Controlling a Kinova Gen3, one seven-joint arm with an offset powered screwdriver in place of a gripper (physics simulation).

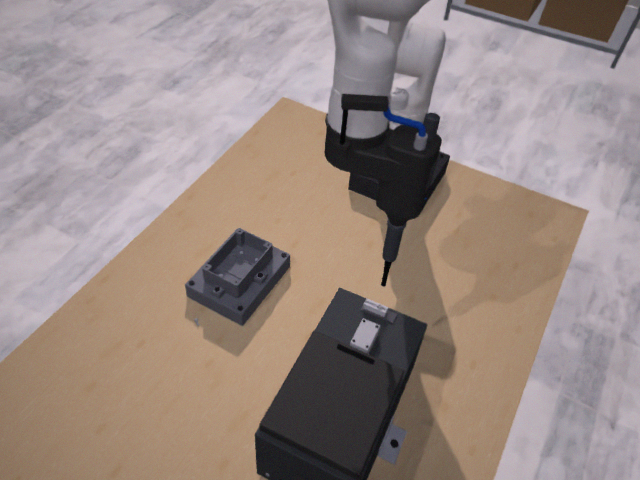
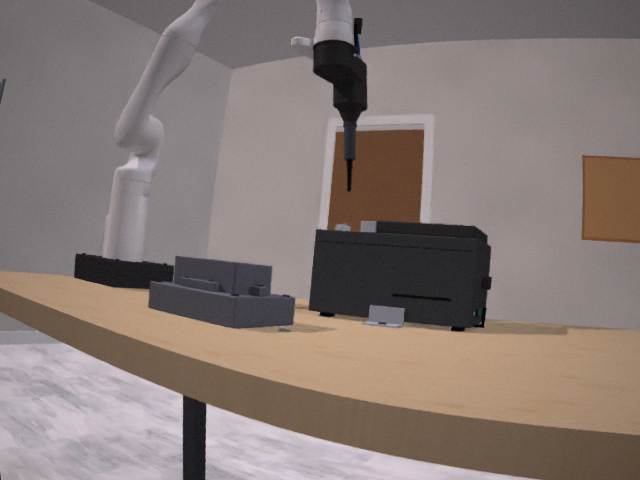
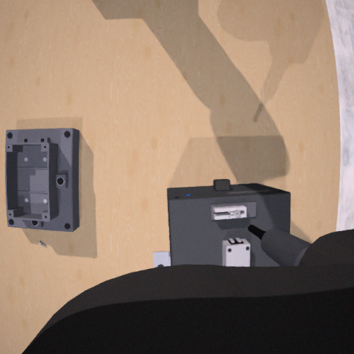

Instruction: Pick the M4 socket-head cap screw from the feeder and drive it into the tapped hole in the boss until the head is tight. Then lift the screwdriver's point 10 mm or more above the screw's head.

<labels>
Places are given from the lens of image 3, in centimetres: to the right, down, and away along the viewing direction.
dark feeder (image 3: 194, 238): 2, 8, 35
grey base plate (image 3: 68, 147): -18, -4, 44
The marked spots on the dark feeder and the grey base plate are 25 cm apart.
</labels>
